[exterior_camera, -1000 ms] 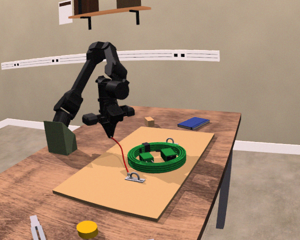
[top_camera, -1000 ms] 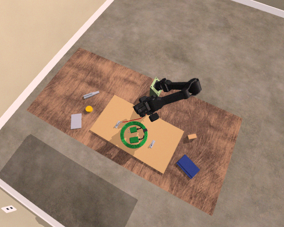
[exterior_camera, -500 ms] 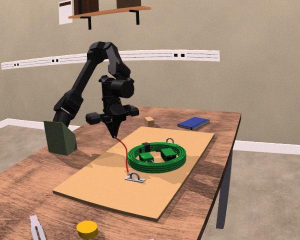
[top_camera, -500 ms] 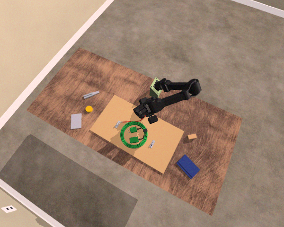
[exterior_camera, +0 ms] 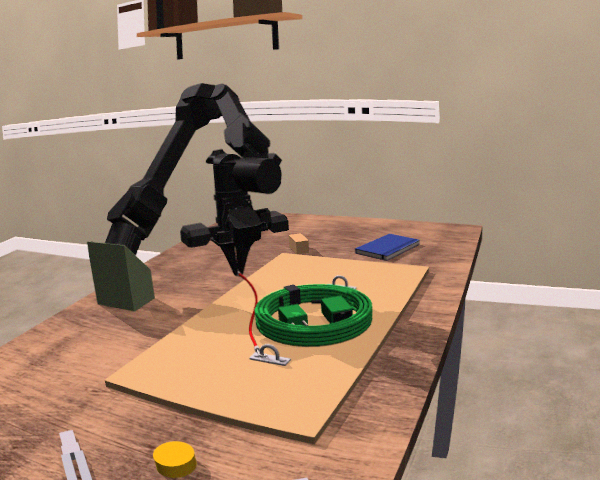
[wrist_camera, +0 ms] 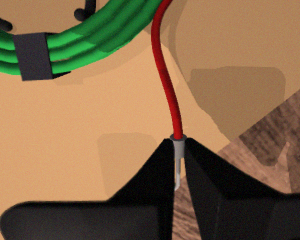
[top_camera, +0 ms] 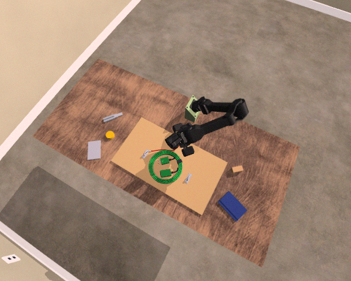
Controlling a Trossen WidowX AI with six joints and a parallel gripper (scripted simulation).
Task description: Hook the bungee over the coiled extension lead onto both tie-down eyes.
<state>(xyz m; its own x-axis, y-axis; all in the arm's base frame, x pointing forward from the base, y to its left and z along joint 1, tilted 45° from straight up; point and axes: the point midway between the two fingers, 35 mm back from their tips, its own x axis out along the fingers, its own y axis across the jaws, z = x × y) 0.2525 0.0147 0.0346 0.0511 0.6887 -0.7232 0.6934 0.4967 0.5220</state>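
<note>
My hand is 150 mm short of the extension lead, 70 mm above it and 30 mm to the left of it. Round my hand: wooden block (350 mm to the left, 90 mm below, 20 mm behind); yellow disc (450 mm to the right, 120 mm ahead, 90 mm below); grey tool (500 mm to the right, 100 mm below, 10 mm behind).
</note>
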